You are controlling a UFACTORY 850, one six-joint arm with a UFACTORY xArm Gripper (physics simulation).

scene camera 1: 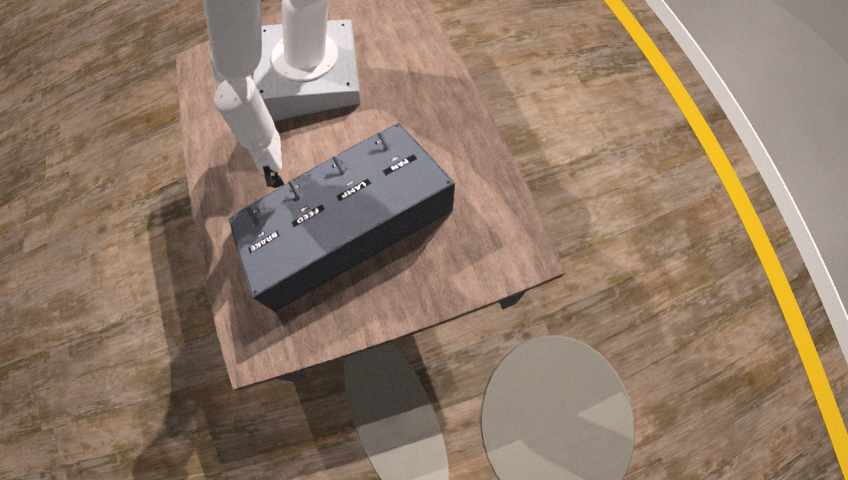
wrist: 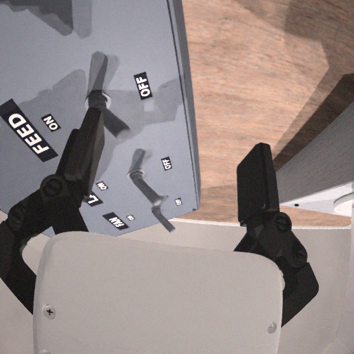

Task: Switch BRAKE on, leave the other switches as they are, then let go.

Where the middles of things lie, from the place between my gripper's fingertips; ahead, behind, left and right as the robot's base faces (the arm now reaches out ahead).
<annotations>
I see my gripper 120 mm short of the dark switch box (scene camera 1: 340, 219), 110 mm to the right of it and 60 mm above it.
</annotations>
